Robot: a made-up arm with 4 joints. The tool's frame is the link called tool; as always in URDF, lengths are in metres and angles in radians.
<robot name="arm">
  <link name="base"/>
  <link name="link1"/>
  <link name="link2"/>
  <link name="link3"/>
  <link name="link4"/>
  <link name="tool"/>
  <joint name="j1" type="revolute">
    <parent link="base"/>
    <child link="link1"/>
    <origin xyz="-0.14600 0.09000 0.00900"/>
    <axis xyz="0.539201 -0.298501 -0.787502"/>
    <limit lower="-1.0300" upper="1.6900"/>
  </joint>
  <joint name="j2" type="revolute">
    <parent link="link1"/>
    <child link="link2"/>
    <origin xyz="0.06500 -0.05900 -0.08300"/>
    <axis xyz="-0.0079 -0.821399 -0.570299"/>
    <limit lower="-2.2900" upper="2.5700"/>
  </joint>
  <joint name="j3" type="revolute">
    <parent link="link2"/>
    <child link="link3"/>
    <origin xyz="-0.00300 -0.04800 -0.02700"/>
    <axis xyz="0 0 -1"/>
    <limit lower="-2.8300" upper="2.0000"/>
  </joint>
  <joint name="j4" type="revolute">
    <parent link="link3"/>
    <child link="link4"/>
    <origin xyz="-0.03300 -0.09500 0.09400"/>
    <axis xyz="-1 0 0"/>
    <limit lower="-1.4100" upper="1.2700"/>
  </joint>
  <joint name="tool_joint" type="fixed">
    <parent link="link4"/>
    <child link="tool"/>
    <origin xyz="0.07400 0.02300 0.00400"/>
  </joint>
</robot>
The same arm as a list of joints. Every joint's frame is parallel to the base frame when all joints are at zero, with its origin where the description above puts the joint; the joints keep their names.
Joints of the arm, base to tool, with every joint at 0 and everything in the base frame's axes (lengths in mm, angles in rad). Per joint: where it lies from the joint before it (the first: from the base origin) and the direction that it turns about. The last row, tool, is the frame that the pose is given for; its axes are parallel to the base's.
j1: axis 0.539201 -0.298501 -0.787502 offset -146 90 9
j2: axis -0.0079 -0.821399 -0.570299 offset 65 -59 -83
j3: axis 0 0 -1 offset -3 -48 -27
j4: axis -1 0 0 offset -33 -95 94
tool: offset 74 23 4
Joint limits (rad, base to tool): -1.03..1.69 -2.29..2.57 -2.83..2 -1.41..1.27

